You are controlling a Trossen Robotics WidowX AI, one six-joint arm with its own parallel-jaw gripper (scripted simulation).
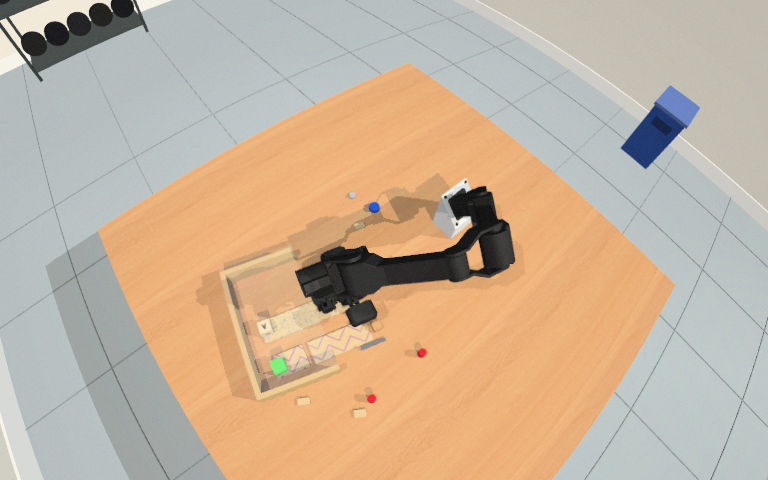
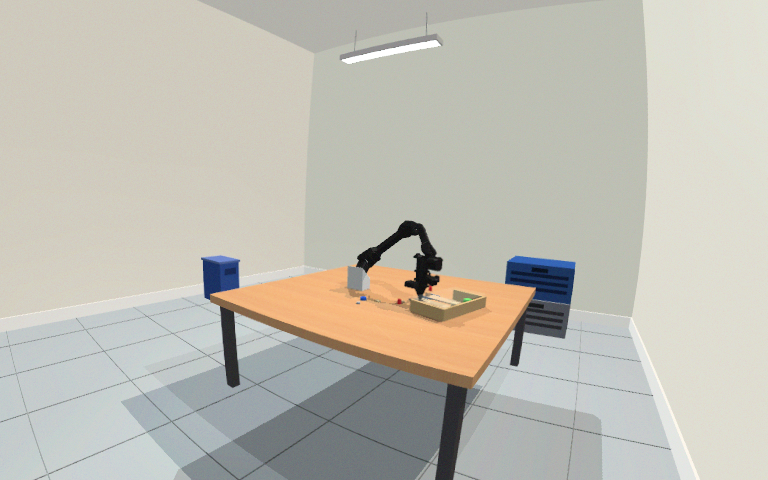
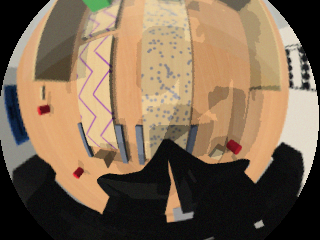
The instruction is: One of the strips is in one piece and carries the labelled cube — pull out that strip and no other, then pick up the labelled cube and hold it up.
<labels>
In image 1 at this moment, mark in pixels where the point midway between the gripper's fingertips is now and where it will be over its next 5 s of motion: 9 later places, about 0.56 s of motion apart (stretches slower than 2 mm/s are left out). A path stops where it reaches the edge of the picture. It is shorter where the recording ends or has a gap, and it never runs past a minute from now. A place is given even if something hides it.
My gripper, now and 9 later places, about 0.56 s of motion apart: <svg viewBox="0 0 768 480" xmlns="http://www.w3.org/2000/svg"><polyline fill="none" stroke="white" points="348,298 347,298 350,297 359,294 368,290 377,286 386,283 394,280 403,277 409,274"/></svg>
</labels>
